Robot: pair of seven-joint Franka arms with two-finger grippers.
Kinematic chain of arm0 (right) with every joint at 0, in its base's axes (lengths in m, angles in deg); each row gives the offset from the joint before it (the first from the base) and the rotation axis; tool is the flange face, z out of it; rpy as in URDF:
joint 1: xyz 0 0 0.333 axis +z
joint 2: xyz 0 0 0 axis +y
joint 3: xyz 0 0 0.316 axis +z
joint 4: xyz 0.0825 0 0 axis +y
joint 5: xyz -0.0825 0 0.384 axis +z
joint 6: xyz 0 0 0 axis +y
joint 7: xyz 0.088 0 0 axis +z
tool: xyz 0 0 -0.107 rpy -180 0 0
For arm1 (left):
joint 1: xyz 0 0 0.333 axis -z
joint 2: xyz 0 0 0 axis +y
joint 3: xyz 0 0 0.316 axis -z
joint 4: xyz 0.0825 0 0 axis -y
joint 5: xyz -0.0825 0 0.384 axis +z
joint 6: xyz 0 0 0 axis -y
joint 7: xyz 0.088 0 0 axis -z
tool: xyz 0 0 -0.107 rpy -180 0 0
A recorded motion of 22 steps. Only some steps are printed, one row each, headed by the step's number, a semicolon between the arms.
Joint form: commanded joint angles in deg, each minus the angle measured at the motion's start. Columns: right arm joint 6, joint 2, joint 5, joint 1, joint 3, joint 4, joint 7; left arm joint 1, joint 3, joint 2, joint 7, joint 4, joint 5, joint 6.
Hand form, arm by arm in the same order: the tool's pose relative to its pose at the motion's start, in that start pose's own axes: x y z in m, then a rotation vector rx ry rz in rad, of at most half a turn. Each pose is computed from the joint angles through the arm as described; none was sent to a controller.
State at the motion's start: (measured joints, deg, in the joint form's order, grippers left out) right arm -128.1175 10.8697 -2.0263 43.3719 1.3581 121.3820 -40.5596; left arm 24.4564 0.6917 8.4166 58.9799 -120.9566 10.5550 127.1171
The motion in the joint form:
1: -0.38 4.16 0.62 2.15 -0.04 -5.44 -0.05; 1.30 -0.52 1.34 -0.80 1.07 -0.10 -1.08
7: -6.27 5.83 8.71 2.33 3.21 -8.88 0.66; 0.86 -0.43 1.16 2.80 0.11 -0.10 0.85
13: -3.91 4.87 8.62 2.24 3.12 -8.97 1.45; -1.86 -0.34 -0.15 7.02 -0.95 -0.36 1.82
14: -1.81 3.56 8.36 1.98 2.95 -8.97 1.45; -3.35 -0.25 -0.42 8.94 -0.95 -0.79 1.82
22: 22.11 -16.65 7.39 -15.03 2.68 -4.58 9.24; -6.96 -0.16 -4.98 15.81 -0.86 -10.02 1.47
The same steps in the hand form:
1: 0.0080 -0.0347 -0.0016 0.0249 0.0176 -0.0284; 0.0090 0.0000 0.0054 -0.0185 -0.0114 -0.0008
7: 0.0025 -0.0795 -0.0228 0.2055 0.0339 -0.0065; 0.0065 0.0001 0.0085 -0.0030 0.0007 0.0579
13: 0.0004 -0.0756 -0.0295 0.1896 0.0190 -0.0217; -0.0188 -0.0065 0.0061 0.0080 0.0121 0.0827
14: -0.0001 -0.0693 -0.0396 0.1777 0.0116 -0.0205; -0.0316 -0.0113 0.0055 0.0066 0.0183 0.0866
22: 0.0159 0.1226 -0.1565 0.0943 -0.0789 0.1028; -0.0669 -0.0194 -0.0339 0.0290 0.1549 0.0387

